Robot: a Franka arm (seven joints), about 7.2 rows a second.
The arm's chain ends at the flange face. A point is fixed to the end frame.
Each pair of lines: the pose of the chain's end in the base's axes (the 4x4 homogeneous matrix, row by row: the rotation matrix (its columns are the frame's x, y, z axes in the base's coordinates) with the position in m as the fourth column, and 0 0 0 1 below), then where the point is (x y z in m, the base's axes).
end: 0.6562 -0.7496 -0.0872 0.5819; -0.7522 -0.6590 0.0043 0.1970; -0.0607 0.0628 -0.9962 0.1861; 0 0 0 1
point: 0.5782 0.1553 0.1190
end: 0.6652 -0.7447 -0.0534 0.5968; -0.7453 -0.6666 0.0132 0.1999; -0.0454 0.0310 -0.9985 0.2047; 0 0 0 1
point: 0.5958 0.1589 0.1371
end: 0.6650 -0.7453 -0.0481 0.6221; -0.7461 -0.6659 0.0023 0.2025; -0.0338 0.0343 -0.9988 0.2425; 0 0 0 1
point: 0.6214 0.1607 0.1754
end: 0.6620 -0.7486 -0.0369 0.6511; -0.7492 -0.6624 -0.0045 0.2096; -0.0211 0.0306 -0.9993 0.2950; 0 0 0 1
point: 0.6510 0.1674 0.2281
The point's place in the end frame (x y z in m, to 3 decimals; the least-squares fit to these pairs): 0.033 0.026 0.067
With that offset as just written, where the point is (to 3 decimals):
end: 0.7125 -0.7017 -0.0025 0.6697; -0.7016 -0.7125 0.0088 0.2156; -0.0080 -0.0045 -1.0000 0.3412; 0 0 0 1
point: 0.675 0.175 0.274
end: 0.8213 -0.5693 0.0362 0.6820; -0.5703 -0.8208 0.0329 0.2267; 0.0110 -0.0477 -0.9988 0.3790; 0 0 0 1
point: 0.697 0.189 0.311
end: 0.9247 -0.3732 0.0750 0.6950; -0.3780 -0.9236 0.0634 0.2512; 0.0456 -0.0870 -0.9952 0.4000; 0 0 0 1
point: 0.721 0.219 0.333
